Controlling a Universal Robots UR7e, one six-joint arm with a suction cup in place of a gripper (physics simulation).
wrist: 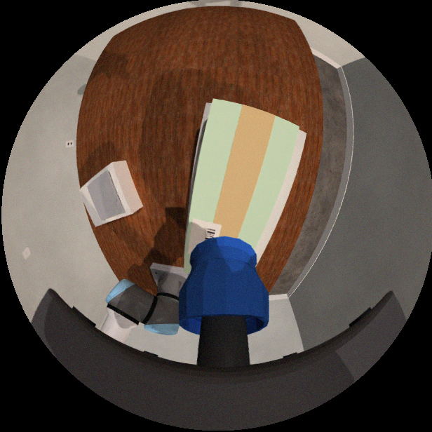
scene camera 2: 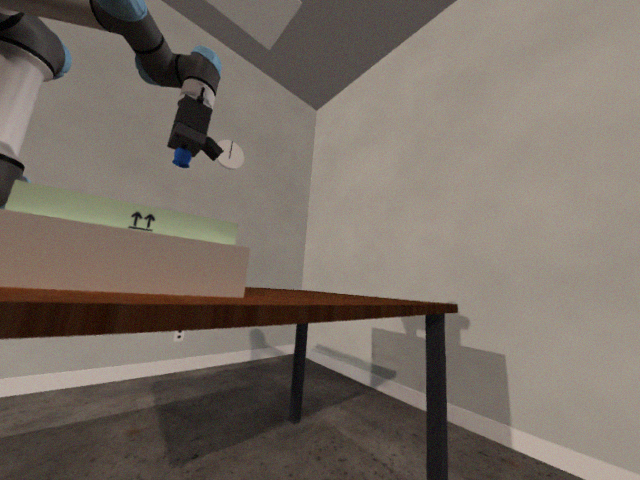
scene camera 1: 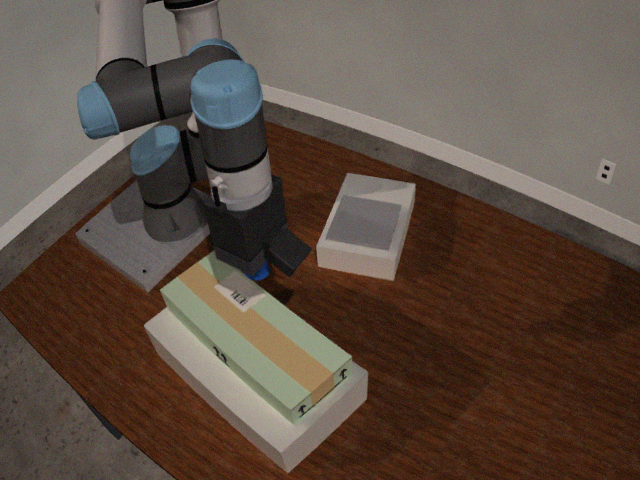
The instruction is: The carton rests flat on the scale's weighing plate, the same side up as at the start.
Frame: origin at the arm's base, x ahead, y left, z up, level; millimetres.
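Seen in the pictures: hand at its tool point: (scene camera 2: 180,164); arm's base at its link origin: (scene camera 1: 174,218).
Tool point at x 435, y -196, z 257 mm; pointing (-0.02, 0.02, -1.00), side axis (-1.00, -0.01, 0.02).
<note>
Pixels of each thing's middle, then the offset from my tool point to it. "spot": a spot on its surface instead.
- long pale green carton at the middle of its body: (scene camera 1: 249,332) (scene camera 2: 147,226) 36 mm back, 11 mm right, 163 mm down
- white block at the middle of its body: (scene camera 1: 251,364) (scene camera 2: 140,263) 35 mm back, 30 mm right, 241 mm down
- scale at the middle of its body: (scene camera 1: 369,220) 38 mm back, 398 mm left, 251 mm down
- white box with a grey weighing plate, surface spot: (scene camera 1: 364,222) spot: 25 mm back, 351 mm left, 212 mm down
A long pale green carton (scene camera 1: 289,330) (scene camera 2: 186,223) (wrist: 205,185) with a tan tape strip lies flat on a white block (scene camera 1: 325,415) (scene camera 2: 129,263) (wrist: 283,215). Its label faces up at the end near the arm's base, and the arrows on its sides point up. The scale (scene camera 1: 356,263) (wrist: 129,187) is a white box with a grey weighing plate (scene camera 1: 364,222) (wrist: 105,195) that carries nothing; it stands apart from the block. My gripper (scene camera 1: 259,272) (scene camera 2: 181,159) (wrist: 223,250), a blue suction cup, is open and holds nothing. It hangs above the carton's labelled end, with a gap in scene camera 2.
The arm's grey base plate (scene camera 1: 129,258) (wrist: 162,268) is close to the carton's labelled end. The wooden table (scene camera 1: 465,335) (scene camera 2: 320,311) (wrist: 165,80) has its edge near the white block's outer side. Walls stand behind the table.
</note>
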